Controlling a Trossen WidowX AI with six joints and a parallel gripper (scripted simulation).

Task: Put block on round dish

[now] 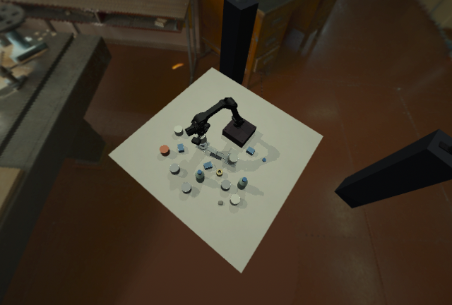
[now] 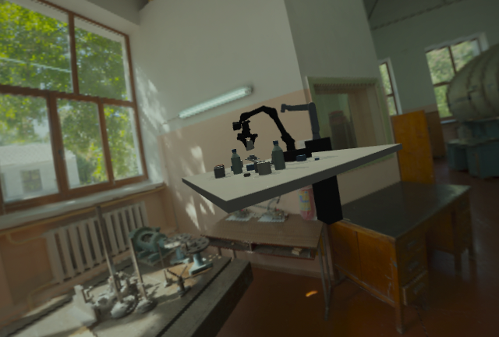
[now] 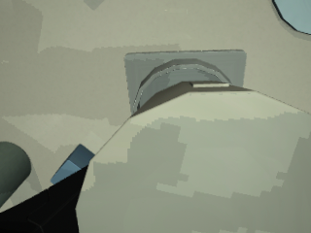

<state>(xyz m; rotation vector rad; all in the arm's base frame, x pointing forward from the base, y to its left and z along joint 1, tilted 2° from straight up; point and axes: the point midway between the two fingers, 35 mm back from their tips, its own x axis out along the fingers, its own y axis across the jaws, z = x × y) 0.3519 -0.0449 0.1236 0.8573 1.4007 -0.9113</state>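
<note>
Now: the round light-blue dish 17 cm below my gripper tip, 14 cm to the right of it and 9 cm behind it. Round my gripper tip: small balance 13 cm below, 12 cm to the left, 5 cm behind; orange cylinder 25 cm ahead, 17 cm to the right, 13 cm below.
</note>
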